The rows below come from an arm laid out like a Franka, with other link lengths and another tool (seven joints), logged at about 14 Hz.
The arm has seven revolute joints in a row. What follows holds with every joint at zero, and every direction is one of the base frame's.
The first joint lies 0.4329 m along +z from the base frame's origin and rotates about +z.
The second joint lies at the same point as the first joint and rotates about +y.
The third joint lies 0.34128 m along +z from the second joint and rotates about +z.
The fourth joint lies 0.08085 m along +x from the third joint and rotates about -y.
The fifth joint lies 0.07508 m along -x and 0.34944 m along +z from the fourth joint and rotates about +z.
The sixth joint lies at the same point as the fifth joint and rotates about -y.
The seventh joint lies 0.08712 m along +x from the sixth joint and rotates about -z.
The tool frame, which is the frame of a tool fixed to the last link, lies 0.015 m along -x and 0.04 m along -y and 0.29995 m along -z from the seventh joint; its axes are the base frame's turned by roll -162.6, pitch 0 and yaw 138.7 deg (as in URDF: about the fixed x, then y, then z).
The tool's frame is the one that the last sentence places.
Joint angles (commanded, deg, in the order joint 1, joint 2, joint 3, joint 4, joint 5, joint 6, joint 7), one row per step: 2.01, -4.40, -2.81, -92.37, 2.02, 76.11, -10.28; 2.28, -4.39, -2.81, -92.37, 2.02, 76.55, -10.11; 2.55, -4.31, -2.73, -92.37, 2.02, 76.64, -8.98; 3.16, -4.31, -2.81, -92.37, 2.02, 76.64, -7.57; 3.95, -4.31, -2.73, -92.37, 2.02, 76.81, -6.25; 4.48, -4.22, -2.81, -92.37, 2.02, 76.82, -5.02; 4.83, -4.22, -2.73, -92.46, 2.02, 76.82, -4.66; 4.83, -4.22, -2.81, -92.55, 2.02, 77.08, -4.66
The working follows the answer.
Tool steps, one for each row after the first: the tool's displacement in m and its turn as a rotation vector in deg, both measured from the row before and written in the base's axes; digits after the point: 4 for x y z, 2 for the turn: 0.0024, 0.0020, 0.0001, -0.04, -0.42, 0.09; 0.0001, 0.0027, -0.0004, -0.23, 0.03, -0.76; -0.0007, 0.0041, 0.0002, -0.27, 0.05, -0.85; 0.0004, 0.0066, 0.0003, -0.26, -0.12, -0.43; -0.0005, 0.0035, -0.0005, -0.24, 0.12, -0.76; -0.0005, 0.0032, -0.0005, -0.08, 0.10, 0.08; 0.0010, -0.0006, -0.0005, 0.01, -0.17, -0.09
Tool pose at each row, in the base's axes (x y z in m, rotation vector in deg; rounded; the steps above come from the unrounded poses): 0.4167, -0.0373, 0.5555, -41.45, -156.01, 25.26; 0.4192, -0.0353, 0.5555, -41.52, -156.45, 25.23; 0.4192, -0.0326, 0.5552, -42.58, -156.04, 25.39; 0.4185, -0.0285, 0.5554, -43.76, -155.56, 25.60; 0.4189, -0.0219, 0.5556, -44.45, -155.46, 25.83; 0.4184, -0.0184, 0.5551, -45.46, -154.95, 26.03; 0.4179, -0.0152, 0.5546, -45.33, -154.90, 26.19; 0.4189, -0.0158, 0.5541, -45.52, -155.01, 26.11

